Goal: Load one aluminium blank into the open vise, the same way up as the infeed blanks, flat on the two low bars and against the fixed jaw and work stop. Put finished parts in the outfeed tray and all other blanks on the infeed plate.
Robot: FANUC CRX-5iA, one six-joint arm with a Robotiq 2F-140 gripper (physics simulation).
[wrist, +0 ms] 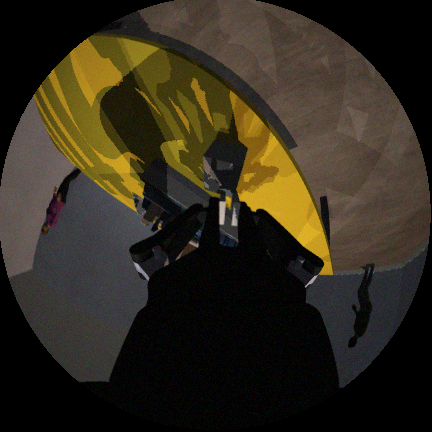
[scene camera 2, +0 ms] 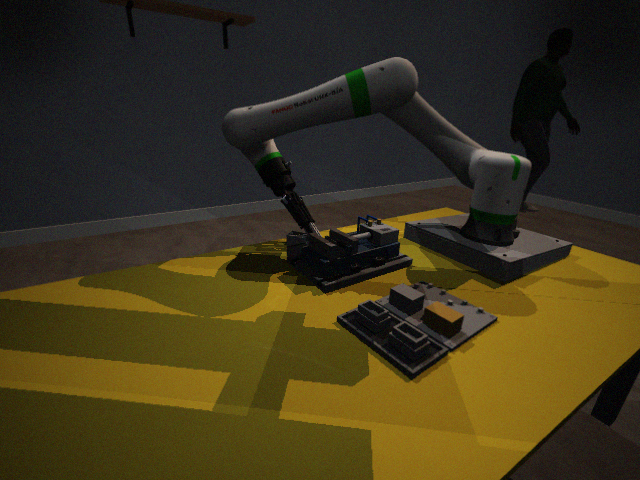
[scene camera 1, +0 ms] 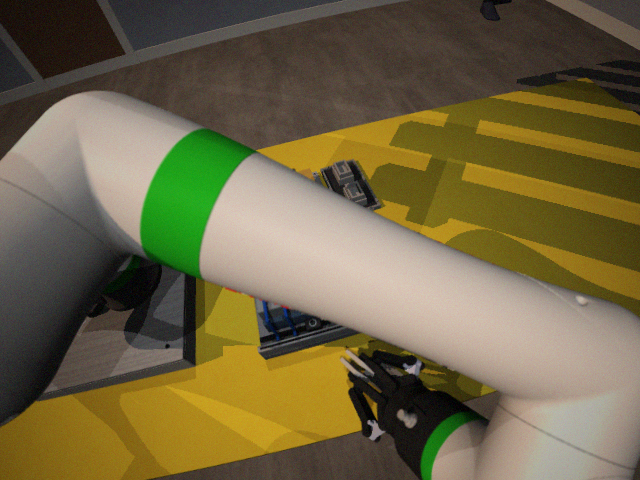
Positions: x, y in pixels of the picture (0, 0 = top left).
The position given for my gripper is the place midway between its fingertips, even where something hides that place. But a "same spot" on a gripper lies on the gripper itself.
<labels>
my gripper: wrist; scene camera 2 319, 243; scene camera 1
same spot on my gripper: (wrist: 148, 255) = (scene camera 1: 420, 370)
</labels>
